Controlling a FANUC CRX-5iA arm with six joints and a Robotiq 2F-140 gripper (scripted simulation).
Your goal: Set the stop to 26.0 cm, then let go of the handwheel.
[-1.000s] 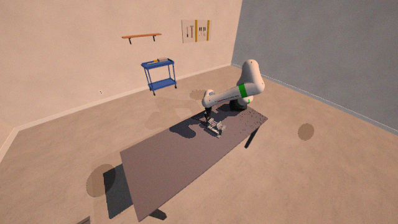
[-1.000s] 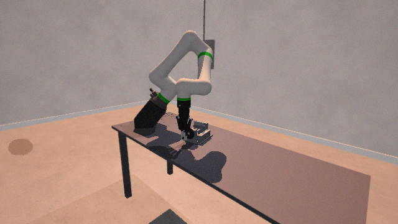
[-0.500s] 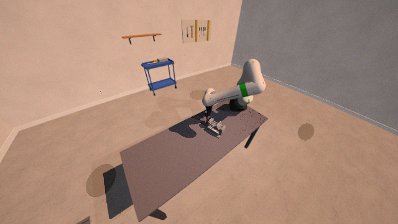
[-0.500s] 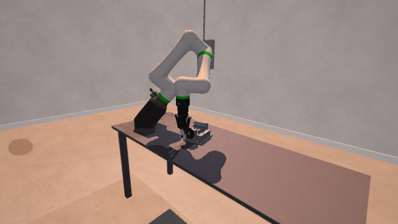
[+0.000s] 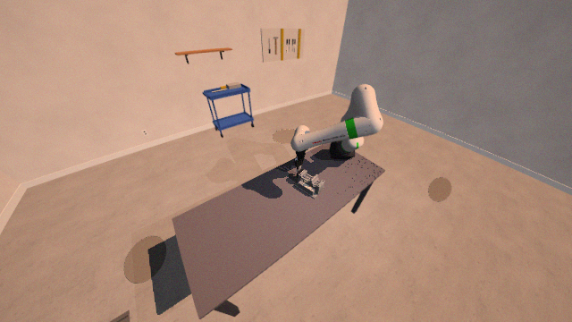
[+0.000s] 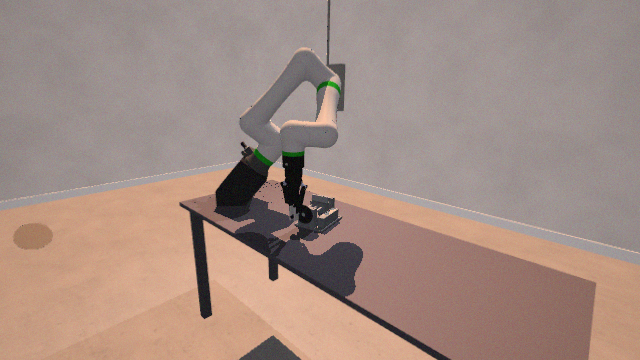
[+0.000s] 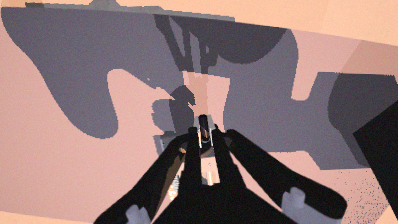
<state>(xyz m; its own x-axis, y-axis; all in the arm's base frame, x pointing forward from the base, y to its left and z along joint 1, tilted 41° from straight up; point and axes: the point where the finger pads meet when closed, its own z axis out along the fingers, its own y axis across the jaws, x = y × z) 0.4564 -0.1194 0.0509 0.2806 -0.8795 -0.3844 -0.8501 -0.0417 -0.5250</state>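
The grey stop fixture lies 180 mm to the left of my hand and 10 mm behind it. Round my hand: handwheel: 20 mm to the left, 20 mm below.
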